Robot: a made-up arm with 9 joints. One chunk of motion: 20 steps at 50 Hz.
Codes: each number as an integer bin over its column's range. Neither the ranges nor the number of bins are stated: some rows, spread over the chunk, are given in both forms.
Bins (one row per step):
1: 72 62 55 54 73 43
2: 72 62 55 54 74 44
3: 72 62 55 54 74 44
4: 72 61 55 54 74 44
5: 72 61 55 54 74 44
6: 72 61 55 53 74 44
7: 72 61 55 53 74 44
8: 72 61 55 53 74 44
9: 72 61 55 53 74 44
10: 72 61 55 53 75 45
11: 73 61 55 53 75 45
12: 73 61 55 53 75 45
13: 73 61 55 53 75 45
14: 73 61 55 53 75 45
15: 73 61 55 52 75 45
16: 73 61 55 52 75 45
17: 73 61 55 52 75 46
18: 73 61 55 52 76 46
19: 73 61 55 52 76 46
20: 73 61 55 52 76 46
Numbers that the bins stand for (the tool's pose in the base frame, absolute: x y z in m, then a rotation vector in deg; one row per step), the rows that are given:
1: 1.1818 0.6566 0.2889 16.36 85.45 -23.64
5: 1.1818 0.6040 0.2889 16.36 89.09 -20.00
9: 1.1818 0.6040 0.2889 12.73 89.09 -20.00
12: 1.2343 0.6040 0.2889 12.73 92.73 -16.36
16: 1.2343 0.6040 0.2889 9.09 92.73 -16.36
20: 1.2343 0.6040 0.2889 9.09 96.36 -12.73
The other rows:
2: 1.1818 0.6566 0.2889 16.36 89.09 -20.00
3: 1.1818 0.6566 0.2889 16.36 89.09 -20.00
4: 1.1818 0.6040 0.2889 16.36 89.09 -20.00
6: 1.1818 0.6040 0.2889 12.73 89.09 -20.00
7: 1.1818 0.6040 0.2889 12.73 89.09 -20.00
8: 1.1818 0.6040 0.2889 12.73 89.09 -20.00
10: 1.1818 0.6040 0.2889 12.73 92.73 -16.36
11: 1.2343 0.6040 0.2889 12.73 92.73 -16.36
13: 1.2343 0.6040 0.2889 12.73 92.73 -16.36
14: 1.2343 0.6040 0.2889 12.73 92.73 -16.36
15: 1.2343 0.6040 0.2889 9.09 92.73 -16.36
17: 1.2343 0.6040 0.2889 9.09 92.73 -12.73
18: 1.2343 0.6040 0.2889 9.09 96.36 -12.73
19: 1.2343 0.6040 0.2889 9.09 96.36 -12.73

